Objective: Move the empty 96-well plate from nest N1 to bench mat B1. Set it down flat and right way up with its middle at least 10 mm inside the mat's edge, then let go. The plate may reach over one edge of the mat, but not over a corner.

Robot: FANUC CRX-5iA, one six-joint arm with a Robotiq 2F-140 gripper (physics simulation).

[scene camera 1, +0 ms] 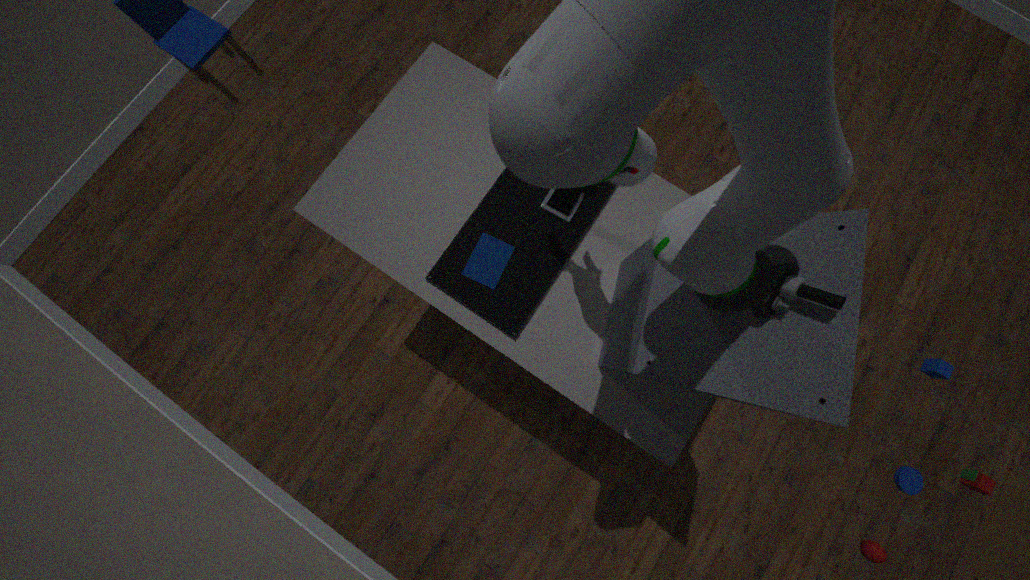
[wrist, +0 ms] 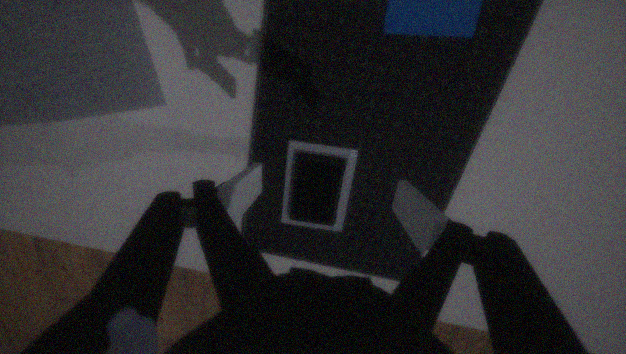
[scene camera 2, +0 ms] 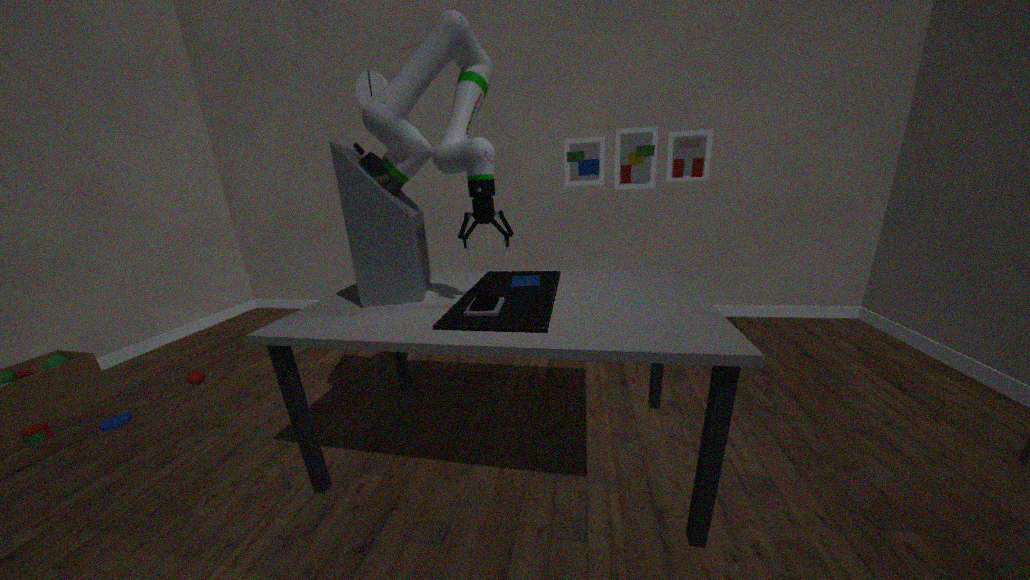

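Seen in the pictures: gripper, fingertip midpoint: point(scene camera 1: 560, 189) point(wrist: 327, 186) point(scene camera 2: 487, 256); arm's base at its link origin: point(scene camera 1: 731, 277) point(scene camera 2: 382, 183).
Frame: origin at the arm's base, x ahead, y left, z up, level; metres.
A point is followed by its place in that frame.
The 96-well plate point(scene camera 1: 565, 199) {y -0.074, x 0.456, z -0.439 m} point(scene camera 2: 488, 302) {y -0.098, x 0.487, z -0.438 m} point(wrist: 319, 187) {y -0.081, x 0.470, z -0.437 m} looks nearly black and lies inside the light grey frame of nest N1 point(scene camera 1: 555, 213) {y -0.016, x 0.448, z -0.451 m} point(scene camera 2: 482, 312) {y -0.165, x 0.495, z -0.451 m} point(wrist: 322, 146) {y -0.015, x 0.447, z -0.451 m}; its wells cannot be made out. The blue bench mat B1 point(scene camera 1: 488, 260) {y 0.272, x 0.498, z -0.460 m} point(scene camera 2: 525, 280) {y 0.271, x 0.497, z -0.461 m} point(wrist: 432, 17) {y 0.212, x 0.520, z -0.460 m} lies flat on the same black board, apart from the nest, with no plate on it. My gripper point(scene camera 2: 486, 250) {y -0.020, x 0.459, z -0.288 m} point(wrist: 327, 186) {y -0.020, x 0.459, z -0.288 m} is open and empty, well above the board. In the wrist view the nest shows between the two fingertips, nearer the left one. The arm hides the gripper in scene camera 1.
The black board point(scene camera 1: 515, 309) {y 0.328, x 0.310, z -0.463 m} point(scene camera 2: 529, 309) {y -0.072, x 0.633, z -0.462 m} point(wrist: 375, 100) {y 0.085, x 0.498, z -0.462 m} lies on the light table point(scene camera 1: 389, 144) {y 0.214, x 1.089, z -0.475 m} point(scene camera 2: 648, 309) {y 0.054, x 1.029, z -0.475 m} point(wrist: 560, 150) {y 0.131, x 0.825, z -0.475 m}. A tall grey pedestal point(scene camera 2: 382, 237) {y -0.116, x 0.063, z -0.201 m} stands at the board's left in scene camera 2 and carries the arm. The arm's shadow falls across table and board.
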